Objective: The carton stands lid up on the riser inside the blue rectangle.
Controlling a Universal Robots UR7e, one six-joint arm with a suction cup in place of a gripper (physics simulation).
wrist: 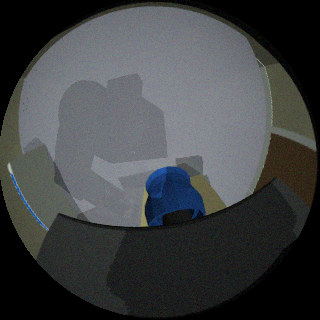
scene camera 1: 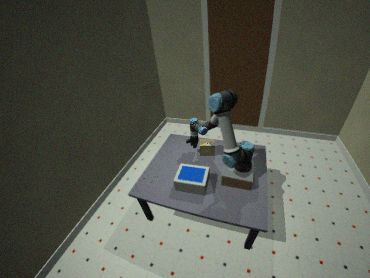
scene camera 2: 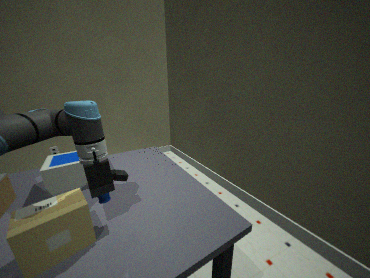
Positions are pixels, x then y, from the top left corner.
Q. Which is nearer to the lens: the tan carton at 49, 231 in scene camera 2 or the riser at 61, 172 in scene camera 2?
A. The tan carton.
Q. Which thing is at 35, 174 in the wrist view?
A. A riser.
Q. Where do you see the suction cup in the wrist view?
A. At 168, 188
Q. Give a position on a tan carton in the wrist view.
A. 212, 202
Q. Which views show the riser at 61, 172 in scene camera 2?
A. The wrist view, scene camera 1 and scene camera 2: all of them.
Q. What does the tan carton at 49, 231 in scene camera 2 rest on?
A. The table.
